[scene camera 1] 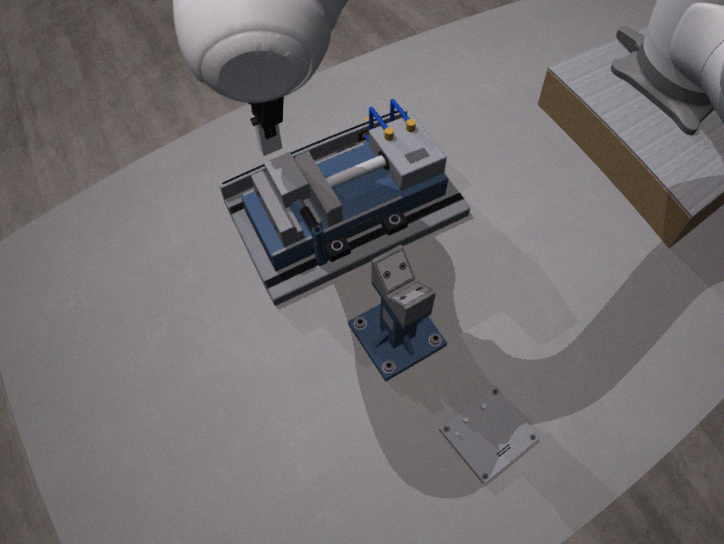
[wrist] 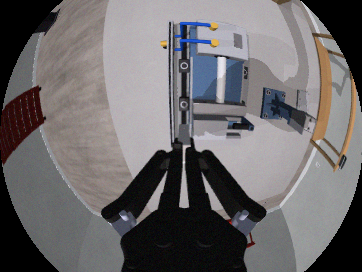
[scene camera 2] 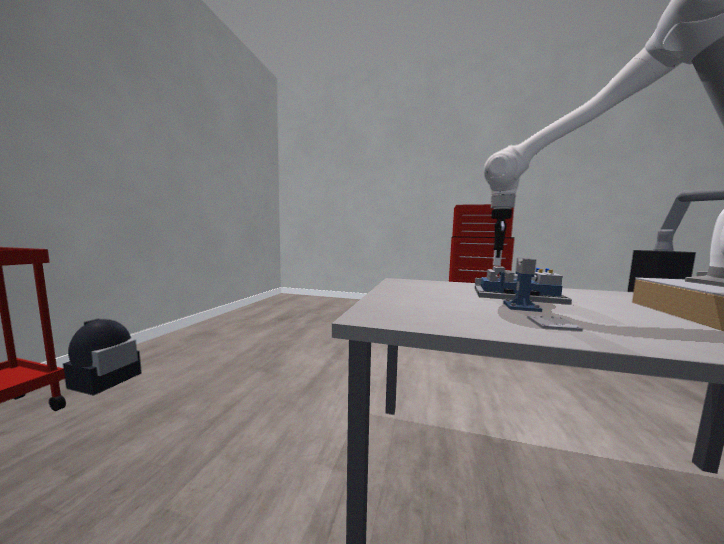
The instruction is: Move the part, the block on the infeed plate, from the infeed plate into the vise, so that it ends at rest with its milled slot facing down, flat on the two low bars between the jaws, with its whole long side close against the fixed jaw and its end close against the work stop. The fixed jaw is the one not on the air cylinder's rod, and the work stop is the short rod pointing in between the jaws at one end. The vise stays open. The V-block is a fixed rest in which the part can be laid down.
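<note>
Visible: a moving jaw (scene camera 1: 323, 196), (wrist: 211, 106); a fixed jaw (scene camera 1: 286, 230); the gripper (scene camera 1: 270, 148), (wrist: 183, 131).
</note>
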